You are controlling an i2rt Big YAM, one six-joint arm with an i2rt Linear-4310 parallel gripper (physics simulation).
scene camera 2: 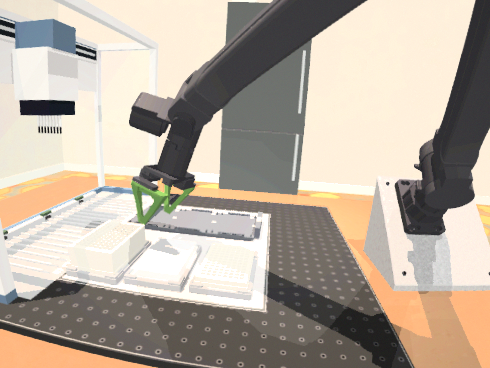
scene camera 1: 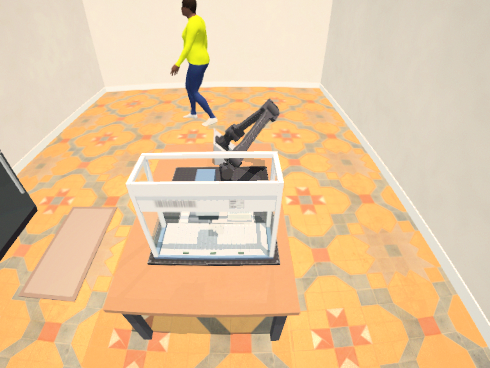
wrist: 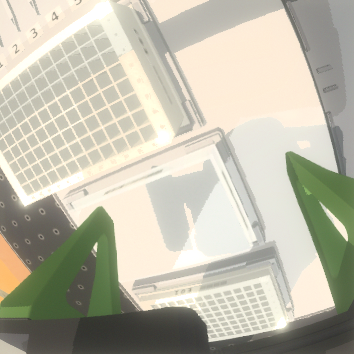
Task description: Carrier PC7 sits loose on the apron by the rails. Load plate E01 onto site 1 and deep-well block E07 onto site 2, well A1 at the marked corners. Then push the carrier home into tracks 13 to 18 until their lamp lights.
The gripper is open, with nothing in its grasp. Also in view: a lidded plate. Also in view: a carrier plate.
The gripper also shows in the wrist view.
